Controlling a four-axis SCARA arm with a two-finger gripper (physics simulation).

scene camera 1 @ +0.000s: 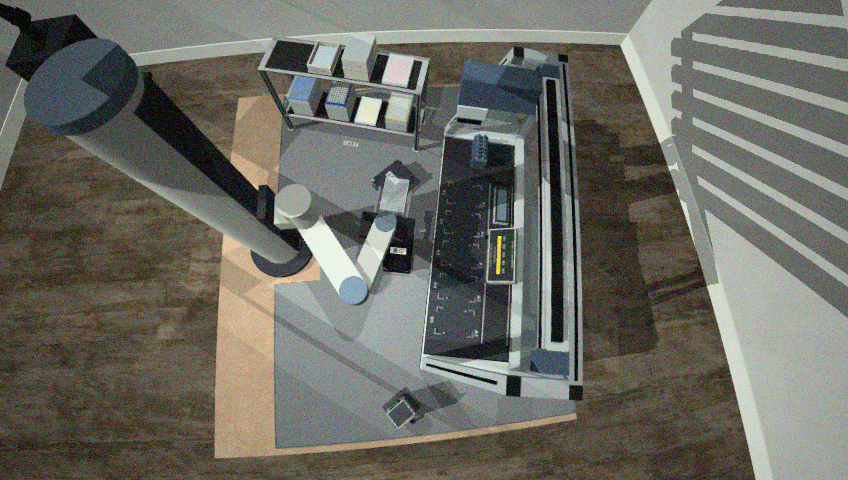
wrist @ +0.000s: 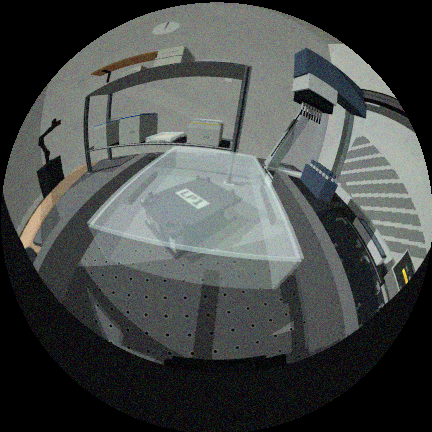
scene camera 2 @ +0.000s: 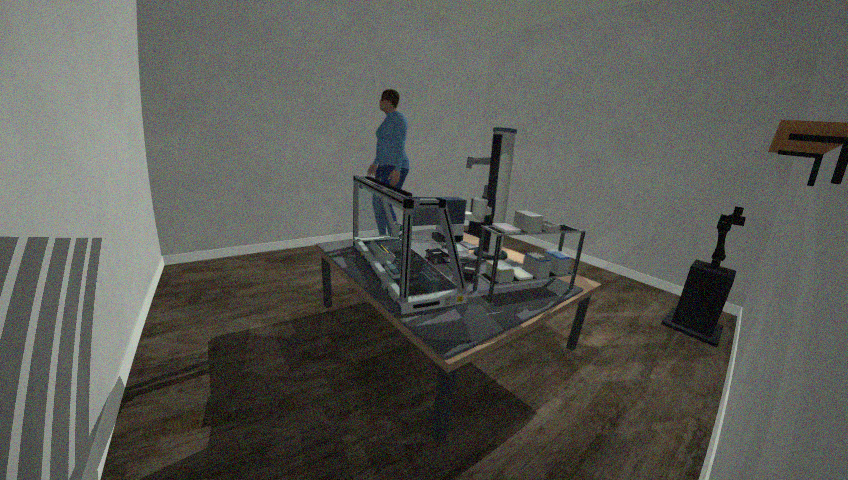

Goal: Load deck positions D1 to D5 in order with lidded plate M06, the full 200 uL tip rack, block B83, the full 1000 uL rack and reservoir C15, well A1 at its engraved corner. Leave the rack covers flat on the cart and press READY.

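My gripper (wrist: 208, 168) is shut on a clear shallow cover (scene camera 1: 395, 193) (wrist: 250, 225), held between its two long dark fingers above the dark LP1 stand (scene camera 1: 389, 170) (wrist: 215, 190), whose label shows through it. I cannot tell which cover it is. On the cart's lower shelf are a blue-topped box (scene camera 1: 302, 95), a blue-rimmed rack (scene camera 1: 339, 98), a cream plate (scene camera 1: 368, 111) and a yellow-rimmed rack (scene camera 1: 399, 110) (wrist: 205, 132). The upper shelf bears a pale tray (scene camera 1: 324, 57), a tall grey box (scene camera 1: 358, 57) and a pink plate (scene camera 1: 398, 69). The black deck (scene camera 1: 455, 237) shows corner marks. Labels are too small to read.
A black RG stand (scene camera 1: 398, 261) is beside the arm. A blue block (scene camera 1: 479, 149) (wrist: 319, 179) stands at the deck's far end. A yellow-striped panel (scene camera 1: 499, 255) and the enclosure frame (scene camera 1: 578, 237) line the deck. A small screen (scene camera 1: 401, 411) is at the front. A person (scene camera 2: 390, 139) stands behind the table.
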